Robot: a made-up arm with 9 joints. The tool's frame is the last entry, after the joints. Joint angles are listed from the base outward.
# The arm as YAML. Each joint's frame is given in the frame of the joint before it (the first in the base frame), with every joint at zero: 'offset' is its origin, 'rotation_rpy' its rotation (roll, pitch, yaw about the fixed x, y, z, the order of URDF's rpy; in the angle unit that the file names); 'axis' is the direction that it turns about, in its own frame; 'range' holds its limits. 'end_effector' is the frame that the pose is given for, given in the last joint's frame.
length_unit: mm
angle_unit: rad
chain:
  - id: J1
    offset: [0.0, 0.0, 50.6]
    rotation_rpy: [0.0, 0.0, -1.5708]
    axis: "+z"
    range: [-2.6, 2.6]
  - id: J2
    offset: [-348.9, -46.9, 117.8]
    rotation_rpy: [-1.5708, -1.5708, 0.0]
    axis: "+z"
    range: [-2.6, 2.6]
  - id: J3
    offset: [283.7, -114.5, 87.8]
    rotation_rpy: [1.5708, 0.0, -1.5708]
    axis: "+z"
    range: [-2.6, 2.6]
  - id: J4
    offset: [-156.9, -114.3, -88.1]
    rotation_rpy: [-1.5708, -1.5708, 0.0]
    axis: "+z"
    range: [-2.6, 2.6]
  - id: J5
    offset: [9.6, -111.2, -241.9]
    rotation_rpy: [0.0, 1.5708, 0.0]
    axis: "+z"
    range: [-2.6, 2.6]
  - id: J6
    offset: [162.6, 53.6, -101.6]
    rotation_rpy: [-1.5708, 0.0, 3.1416]
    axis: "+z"
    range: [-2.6, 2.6]
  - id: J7
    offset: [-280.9, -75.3, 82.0]
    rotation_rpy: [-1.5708, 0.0, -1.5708]
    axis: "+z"
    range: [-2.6, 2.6]
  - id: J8
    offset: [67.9, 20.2, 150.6]
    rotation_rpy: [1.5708, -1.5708, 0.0]
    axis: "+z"
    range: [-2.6, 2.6]
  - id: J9
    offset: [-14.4, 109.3, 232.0]
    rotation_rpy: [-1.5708, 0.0, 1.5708]
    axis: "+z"
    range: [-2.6, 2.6]
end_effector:
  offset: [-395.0, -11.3, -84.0]
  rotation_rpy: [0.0, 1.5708, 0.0]
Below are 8 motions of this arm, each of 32 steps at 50 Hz.
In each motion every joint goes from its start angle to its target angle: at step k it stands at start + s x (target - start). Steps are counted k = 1, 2, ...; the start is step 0. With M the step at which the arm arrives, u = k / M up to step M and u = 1 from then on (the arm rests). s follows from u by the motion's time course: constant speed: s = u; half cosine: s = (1 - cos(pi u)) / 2; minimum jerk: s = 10 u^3 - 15 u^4 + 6 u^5.
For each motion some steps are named. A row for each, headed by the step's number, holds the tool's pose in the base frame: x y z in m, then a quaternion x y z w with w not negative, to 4 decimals.
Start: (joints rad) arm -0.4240 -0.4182 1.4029 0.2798 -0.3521 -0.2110 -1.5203 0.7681 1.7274
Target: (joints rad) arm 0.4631 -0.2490 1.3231 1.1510 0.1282 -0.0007 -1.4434 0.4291 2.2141
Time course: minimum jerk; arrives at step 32
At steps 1, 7, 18, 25, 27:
1: 0.0549 1.4246 0.7851 0.9318 -0.3173 0.0711 0.1615
7: -0.0673 1.4290 0.7755 0.9308 -0.3072 0.1107 0.1643
18: -0.8465 1.1452 0.7137 0.9035 -0.2783 0.3234 0.0406
25: -1.1310 0.7951 0.7034 -0.8930 0.2783 -0.3374 0.1061
27: -1.1591 0.7385 0.7033 -0.8924 0.2776 -0.3318 0.1282

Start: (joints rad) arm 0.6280 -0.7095 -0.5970 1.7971 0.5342 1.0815 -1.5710 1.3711 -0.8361
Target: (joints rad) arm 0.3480 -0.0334 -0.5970 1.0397 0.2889 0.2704 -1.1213 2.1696 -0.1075
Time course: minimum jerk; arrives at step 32
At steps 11, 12, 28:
11: -0.2471 0.1000 0.5417 0.0125 -0.4850 0.5001 0.7173
12: -0.2328 0.0924 0.5529 0.0272 -0.5107 0.4972 0.7009
28: -0.0854 -0.1531 0.6487 0.2228 -0.8137 0.2700 0.4641

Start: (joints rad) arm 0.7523 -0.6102 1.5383 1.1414 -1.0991 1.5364 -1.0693 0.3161 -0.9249
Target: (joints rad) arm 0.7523 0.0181 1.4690 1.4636 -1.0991 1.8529 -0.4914 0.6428 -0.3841
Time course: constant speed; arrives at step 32
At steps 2, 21, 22, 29, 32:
2: -0.6907 0.4013 0.2663 0.1451 -0.9858 0.0463 0.0705
21: -0.6838 0.2466 0.4000 -0.1704 0.9558 0.2237 0.0854
22: -0.6826 0.2375 0.4032 -0.1695 0.9515 0.2387 0.0943
29: -0.6724 0.1756 0.4142 -0.1558 0.9133 0.3418 0.1576
32: -0.6675 0.1509 0.4131 -0.1463 0.8925 0.3843 0.1853

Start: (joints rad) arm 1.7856 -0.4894 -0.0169 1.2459 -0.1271 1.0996 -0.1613 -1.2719 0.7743
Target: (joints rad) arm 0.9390 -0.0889 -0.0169 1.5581 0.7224 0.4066 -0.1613 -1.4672 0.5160
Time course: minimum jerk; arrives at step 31
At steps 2, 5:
2: -0.0675 -0.3941 -0.1056 -0.0845 0.0121 0.8101 0.5801
5: -0.0863 -0.4168 -0.1109 -0.0893 0.0357 0.8025 0.5889

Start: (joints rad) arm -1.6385 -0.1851 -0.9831 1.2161 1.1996 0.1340 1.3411 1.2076 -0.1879
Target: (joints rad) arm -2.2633 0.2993 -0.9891 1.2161 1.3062 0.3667 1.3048 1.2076 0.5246
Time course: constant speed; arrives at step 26
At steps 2, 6, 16, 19, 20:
2: 0.2051 0.0541 0.3900 -0.1395 0.3956 0.8980 0.1331
6: 0.2060 0.0578 0.3454 -0.1479 0.3642 0.9021 0.1780
16: 0.2335 0.0676 0.2409 -0.1833 0.2919 0.8949 0.2834
19: 0.2482 0.0683 0.2119 -0.1975 0.2724 0.8883 0.3125
20: 0.2537 0.0681 0.2025 -0.2026 0.2662 0.8857 0.3219

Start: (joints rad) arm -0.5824 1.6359 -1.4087 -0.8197 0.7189 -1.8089 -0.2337 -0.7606 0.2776
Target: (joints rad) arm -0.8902 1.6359 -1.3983 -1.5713 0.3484 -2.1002 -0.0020 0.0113 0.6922
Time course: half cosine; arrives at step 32
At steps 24, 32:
24: -0.4567 -0.0905 -0.6703 0.0445 0.3258 -0.1763 0.9278
32: -0.4876 -0.0516 -0.6479 0.0164 0.3231 -0.2659 0.9081

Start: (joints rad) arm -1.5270 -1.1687 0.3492 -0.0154 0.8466 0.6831 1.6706 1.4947 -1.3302
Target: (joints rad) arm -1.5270 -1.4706 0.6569 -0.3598 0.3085 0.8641 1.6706 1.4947 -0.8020
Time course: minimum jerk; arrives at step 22
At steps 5, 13, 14, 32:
5: 0.8445 0.5840 0.0912 -0.2847 -0.6396 0.4448 0.5585
13: 0.8581 0.5495 0.0246 -0.2607 -0.5899 0.3513 0.6787
14: 0.8611 0.5405 0.0140 -0.2624 -0.5807 0.3362 0.6935
32: 0.8694 0.5029 -0.0255 -0.2764 -0.5456 0.2825 0.7390

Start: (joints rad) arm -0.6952 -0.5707 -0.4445 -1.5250 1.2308 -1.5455 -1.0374 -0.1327 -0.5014
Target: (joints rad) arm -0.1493 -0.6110 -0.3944 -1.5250 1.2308 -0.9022 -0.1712 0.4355 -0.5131
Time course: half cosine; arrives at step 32
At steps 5, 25, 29, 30, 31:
5: -0.3435 0.6457 0.4697 -0.4745 0.2426 -0.7369 0.4158
25: -0.3913 0.2117 0.4759 -0.5475 -0.3416 -0.3138 0.6965
29: -0.3701 0.1868 0.4895 -0.5353 -0.4017 -0.2471 0.7008
30: -0.3672 0.1841 0.4914 -0.5333 -0.4093 -0.2383 0.7009
31: -0.3655 0.1825 0.4925 -0.5322 -0.4138 -0.2330 0.7009

